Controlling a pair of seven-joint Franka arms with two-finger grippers.
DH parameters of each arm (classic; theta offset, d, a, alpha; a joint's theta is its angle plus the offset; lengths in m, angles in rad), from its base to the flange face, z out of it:
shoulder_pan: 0 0.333 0 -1.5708
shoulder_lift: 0 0 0 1.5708
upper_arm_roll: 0 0.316 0.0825 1.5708
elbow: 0 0 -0.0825 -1.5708
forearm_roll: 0 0.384 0 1.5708
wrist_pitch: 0 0 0.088 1.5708
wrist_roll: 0 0.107 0 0
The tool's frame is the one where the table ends.
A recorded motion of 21 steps. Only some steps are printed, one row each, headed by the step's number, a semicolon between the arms.
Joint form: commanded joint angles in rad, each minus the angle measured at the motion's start. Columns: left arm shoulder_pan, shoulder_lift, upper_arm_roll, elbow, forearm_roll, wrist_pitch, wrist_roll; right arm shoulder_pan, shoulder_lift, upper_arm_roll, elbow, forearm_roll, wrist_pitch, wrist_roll.
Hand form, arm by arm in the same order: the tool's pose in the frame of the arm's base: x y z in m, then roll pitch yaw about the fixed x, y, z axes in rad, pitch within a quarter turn. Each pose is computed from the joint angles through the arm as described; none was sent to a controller.
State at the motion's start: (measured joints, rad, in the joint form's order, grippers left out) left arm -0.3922 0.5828 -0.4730 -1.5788 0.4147 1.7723 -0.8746; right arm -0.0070 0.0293 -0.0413 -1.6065 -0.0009 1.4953 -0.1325
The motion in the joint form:
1: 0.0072 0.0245 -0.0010 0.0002 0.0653 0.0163 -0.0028; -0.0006 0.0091 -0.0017 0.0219 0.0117 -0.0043 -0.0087
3: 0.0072 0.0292 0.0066 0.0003 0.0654 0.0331 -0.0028; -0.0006 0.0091 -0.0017 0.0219 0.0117 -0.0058 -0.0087
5: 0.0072 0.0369 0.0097 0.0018 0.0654 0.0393 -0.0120; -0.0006 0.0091 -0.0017 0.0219 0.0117 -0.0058 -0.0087
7: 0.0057 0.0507 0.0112 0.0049 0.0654 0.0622 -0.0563; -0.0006 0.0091 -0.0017 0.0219 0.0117 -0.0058 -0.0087
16: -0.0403 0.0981 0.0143 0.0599 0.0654 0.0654 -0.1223; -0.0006 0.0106 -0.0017 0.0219 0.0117 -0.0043 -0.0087
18: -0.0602 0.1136 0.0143 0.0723 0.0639 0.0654 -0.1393; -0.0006 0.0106 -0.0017 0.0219 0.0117 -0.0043 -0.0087
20: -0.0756 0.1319 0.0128 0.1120 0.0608 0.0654 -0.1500; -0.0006 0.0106 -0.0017 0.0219 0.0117 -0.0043 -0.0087
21: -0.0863 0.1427 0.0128 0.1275 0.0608 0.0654 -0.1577; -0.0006 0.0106 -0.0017 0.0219 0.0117 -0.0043 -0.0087
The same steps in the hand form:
1: 0.4866 -0.4428 0.2923 -2.7941 0.0917 -0.1170; 0.5549 -0.0264 0.5903 -3.1138 0.1293 0.0925
3: 0.4903 -0.4414 0.2893 -2.8018 0.0848 -0.1140; 0.5547 -0.0264 0.5902 -3.1136 0.1308 0.0925
5: 0.4919 -0.4408 0.2850 -2.8031 0.0838 -0.1034; 0.5547 -0.0264 0.5902 -3.1136 0.1308 0.0925
7: 0.4933 -0.4436 0.2786 -2.8153 0.0667 -0.0653; 0.5547 -0.0264 0.5902 -3.1136 0.1308 0.0925
16: 0.4858 -0.4698 0.2708 -2.8313 0.0487 -0.0327; 0.5553 -0.0264 0.5895 -3.1136 0.1308 0.0925
18: 0.4787 -0.4804 0.2659 -2.8334 0.0502 -0.0322; 0.5553 -0.0264 0.5895 -3.1136 0.1308 0.0925
20: 0.4799 -0.4921 0.2705 -2.8547 0.0396 -0.0265; 0.5553 -0.0264 0.5895 -3.1136 0.1308 0.0925
21: 0.4780 -0.4985 0.2698 -2.8605 0.0369 -0.0255; 0.5553 -0.0264 0.5895 -3.1136 0.1308 0.0925

